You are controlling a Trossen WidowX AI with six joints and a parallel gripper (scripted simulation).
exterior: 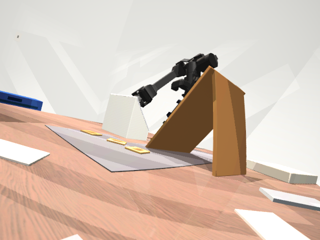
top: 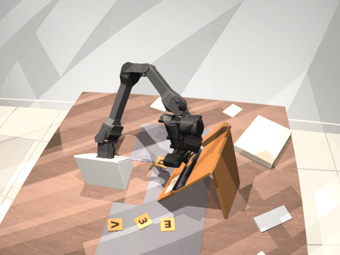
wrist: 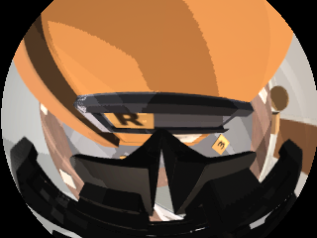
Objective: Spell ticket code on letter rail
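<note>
Right now my gripper tip is 3 cm to the right of the letter tile, 3 cm short of it and 1 cm above it. The rest, counted from my gripper tip: white ticket 9 cm below, 5 cm behind, 3 cm to the right; thick white slab 39 cm ahead, 27 cm to the left, 14 cm below; grey mat 16 cm below, 13 cm behind, 1 cm to the left.
</note>
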